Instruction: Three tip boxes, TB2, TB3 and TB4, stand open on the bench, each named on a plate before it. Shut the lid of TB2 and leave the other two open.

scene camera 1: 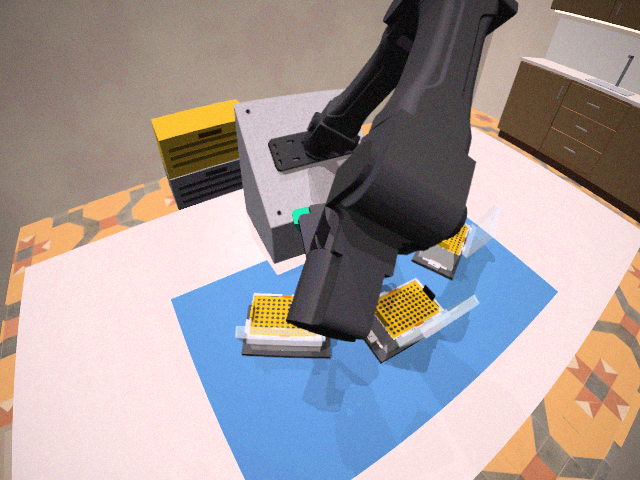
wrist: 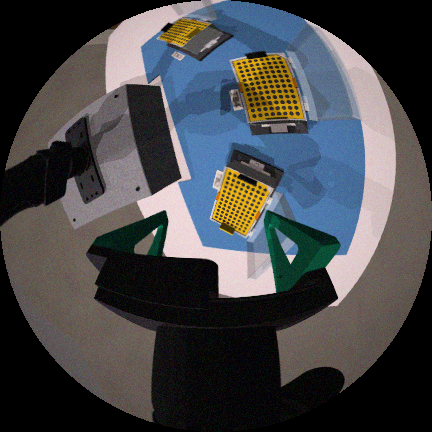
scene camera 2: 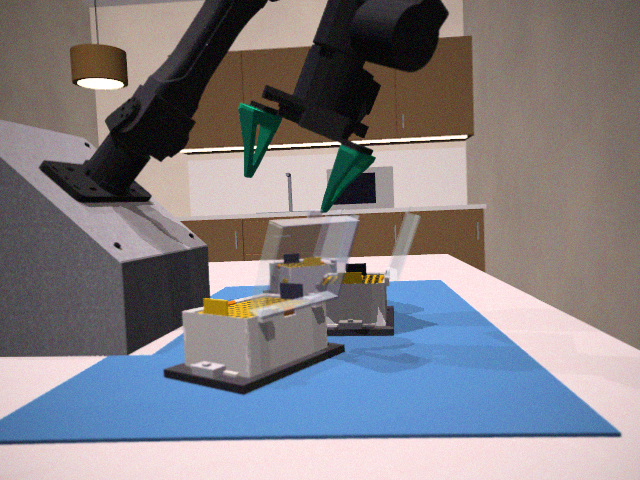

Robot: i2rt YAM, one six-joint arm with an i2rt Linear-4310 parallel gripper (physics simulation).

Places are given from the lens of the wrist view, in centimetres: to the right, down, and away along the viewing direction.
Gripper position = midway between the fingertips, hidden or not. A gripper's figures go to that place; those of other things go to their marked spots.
my gripper [wrist: 215, 215]: 0, 0, 13
tip box [wrist: 256, 169]: 8, -8, 24
